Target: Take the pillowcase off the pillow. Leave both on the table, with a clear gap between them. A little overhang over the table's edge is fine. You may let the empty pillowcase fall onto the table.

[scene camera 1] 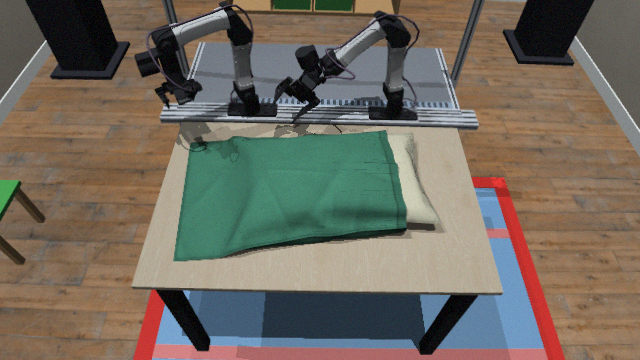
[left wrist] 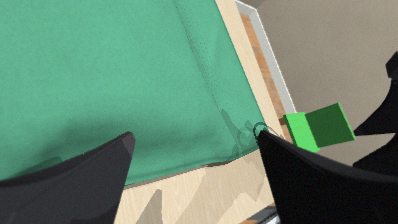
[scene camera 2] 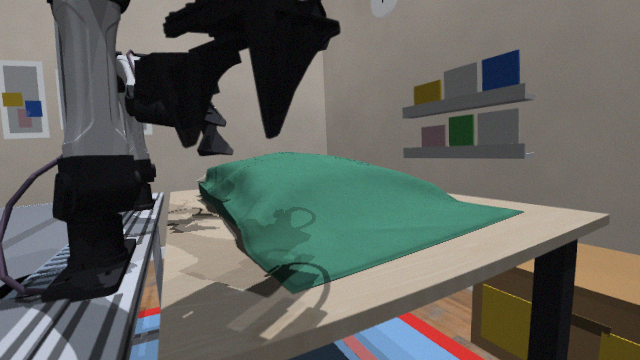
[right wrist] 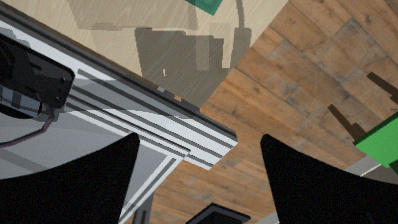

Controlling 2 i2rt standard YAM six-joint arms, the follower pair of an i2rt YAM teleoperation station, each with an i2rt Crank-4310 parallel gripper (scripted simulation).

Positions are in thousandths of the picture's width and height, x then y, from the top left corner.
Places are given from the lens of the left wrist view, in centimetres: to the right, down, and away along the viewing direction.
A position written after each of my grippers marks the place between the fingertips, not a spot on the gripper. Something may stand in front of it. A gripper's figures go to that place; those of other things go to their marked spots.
my left gripper (left wrist: 494,600): 0, 2, 15
my right gripper (left wrist: 888,663): 28, 7, 39
green pillowcase (left wrist: 443,368): -3, -4, 26
